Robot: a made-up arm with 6 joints.
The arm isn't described. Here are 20 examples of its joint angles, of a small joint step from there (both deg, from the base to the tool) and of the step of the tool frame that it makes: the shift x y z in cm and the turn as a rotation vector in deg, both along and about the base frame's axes.
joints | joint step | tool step
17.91 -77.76 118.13 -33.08 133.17 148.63 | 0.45 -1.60 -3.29 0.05 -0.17 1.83 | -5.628 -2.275 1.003 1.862 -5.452 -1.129
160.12 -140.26 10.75 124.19 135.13 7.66 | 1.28 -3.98 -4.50 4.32 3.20 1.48 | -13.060 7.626 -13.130 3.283 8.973 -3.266
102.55 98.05 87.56 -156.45 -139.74 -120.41 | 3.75 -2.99 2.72 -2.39 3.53 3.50 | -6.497 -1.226 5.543 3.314 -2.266 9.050
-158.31 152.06 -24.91 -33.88 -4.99 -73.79 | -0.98 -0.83 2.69 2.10 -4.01 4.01 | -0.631 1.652 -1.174 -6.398 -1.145 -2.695
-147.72 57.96 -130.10 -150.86 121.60 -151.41 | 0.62 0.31 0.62 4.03 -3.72 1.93 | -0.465 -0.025 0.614 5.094 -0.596 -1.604
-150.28 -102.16 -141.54 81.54 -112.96 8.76 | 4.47 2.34 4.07 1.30 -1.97 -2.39 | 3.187 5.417 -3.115 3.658 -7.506 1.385
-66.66 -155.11 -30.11 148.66 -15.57 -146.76 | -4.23 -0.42 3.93 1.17 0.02 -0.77 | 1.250 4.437 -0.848 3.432 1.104 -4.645
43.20 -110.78 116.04 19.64 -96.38 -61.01 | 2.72 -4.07 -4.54 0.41 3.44 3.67 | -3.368 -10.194 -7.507 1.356 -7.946 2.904
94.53 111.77 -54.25 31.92 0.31 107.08 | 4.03 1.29 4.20 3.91 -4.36 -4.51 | -12.679 1.097 -9.311 -2.026 0.516 1.517
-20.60 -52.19 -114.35 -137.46 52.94 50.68 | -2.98 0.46 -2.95 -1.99 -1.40 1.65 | 6.256 3.197 0.143 1.050 -2.916 -2.425
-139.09 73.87 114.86 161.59 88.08 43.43 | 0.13 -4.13 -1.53 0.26 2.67 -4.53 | -4.557 -4.063 7.320 -3.683 9.534 0.273
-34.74 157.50 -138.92 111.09 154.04 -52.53 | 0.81 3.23 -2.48 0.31 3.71 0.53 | -3.703 3.425 -2.576 -3.030 1.594 1.794
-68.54 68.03 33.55 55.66 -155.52 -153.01 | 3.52 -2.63 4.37 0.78 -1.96 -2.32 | 9.118 7.033 2.182 2.235 -1.628 0.800
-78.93 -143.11 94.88 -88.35 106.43 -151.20 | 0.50 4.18 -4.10 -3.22 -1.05 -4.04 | -2.324 6.128 4.959 4.059 -0.077 -1.692
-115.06 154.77 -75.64 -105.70 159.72 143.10 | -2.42 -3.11 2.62 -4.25 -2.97 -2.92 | -7.113 -2.621 3.481 2.180 1.142 -0.268
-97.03 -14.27 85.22 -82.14 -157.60 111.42 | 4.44 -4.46 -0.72 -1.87 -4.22 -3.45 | 4.014 11.573 4.006 -6.836 0.796 8.700
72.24 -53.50 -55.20 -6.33 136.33 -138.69 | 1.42 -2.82 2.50 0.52 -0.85 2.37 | 2.798 -4.231 -4.747 1.462 0.198 3.269
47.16 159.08 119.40 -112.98 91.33 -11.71 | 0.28 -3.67 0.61 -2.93 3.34 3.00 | 4.362 4.516 -2.155 7.495 -2.450 1.694
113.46 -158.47 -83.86 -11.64 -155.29 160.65 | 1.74 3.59 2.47 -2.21 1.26 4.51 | 3.235 -9.708 -4.441 -5.134 -7.359 6.329
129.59 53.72 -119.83 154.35 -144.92 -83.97 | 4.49 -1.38 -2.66 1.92 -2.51 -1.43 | 1.705 -3.902 -3.127 2.906 -1.108 5.948
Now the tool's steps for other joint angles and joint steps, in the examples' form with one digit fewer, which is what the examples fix.
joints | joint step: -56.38 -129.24 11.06 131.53 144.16 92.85 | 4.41 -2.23 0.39 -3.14 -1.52 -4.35
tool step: -7.85 -9.11 -5.48 -3.30 -0.30 6.71
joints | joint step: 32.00 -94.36 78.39 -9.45 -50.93 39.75 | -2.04 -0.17 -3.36 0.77 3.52 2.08
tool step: -6.38 1.75 -1.86 -1.47 -0.66 -0.32
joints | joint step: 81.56 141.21 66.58 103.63 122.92 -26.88 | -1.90 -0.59 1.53 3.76 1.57 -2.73
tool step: 1.37 0.27 1.28 1.37 -1.95 -6.97
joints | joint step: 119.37 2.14 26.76 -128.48 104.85 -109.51 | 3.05 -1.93 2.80 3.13 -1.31 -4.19
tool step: -0.29 -3.47 -0.49 -5.88 0.27 5.99
